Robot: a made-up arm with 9 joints. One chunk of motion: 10 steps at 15 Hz.
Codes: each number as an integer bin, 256 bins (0 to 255) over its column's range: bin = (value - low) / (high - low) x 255, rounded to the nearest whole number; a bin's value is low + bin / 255 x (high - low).
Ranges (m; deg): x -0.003..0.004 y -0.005..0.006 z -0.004..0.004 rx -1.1..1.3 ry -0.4..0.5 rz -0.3..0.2
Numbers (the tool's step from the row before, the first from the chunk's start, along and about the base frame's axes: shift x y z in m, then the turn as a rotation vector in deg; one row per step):
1: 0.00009 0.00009 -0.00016 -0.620 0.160 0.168
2: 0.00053 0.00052 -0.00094 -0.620 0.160 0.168
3: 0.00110 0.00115 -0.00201 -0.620 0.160 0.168
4: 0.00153 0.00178 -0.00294 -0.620 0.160 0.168
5: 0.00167 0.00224 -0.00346 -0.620 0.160 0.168
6: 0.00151 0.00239 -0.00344 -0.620 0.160 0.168
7: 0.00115 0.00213 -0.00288 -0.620 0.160 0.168
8: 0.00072 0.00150 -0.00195 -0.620 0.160 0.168
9: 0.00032 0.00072 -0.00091 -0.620 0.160 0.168
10: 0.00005 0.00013 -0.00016 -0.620 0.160 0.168
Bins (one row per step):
1: 113 118 122 51 159 239
2: 129 128 98 51 159 239
3: 149 143 63 51 159 239
4: 165 157 34 51 159 239
5: 170 168 17 51 159 239
6: 164 171 18 51 159 239
7: 151 165 36 51 159 239
8: 136 151 65 51 159 239
9: 121 133 98 51 159 239
10: 111 119 122 51 159 239

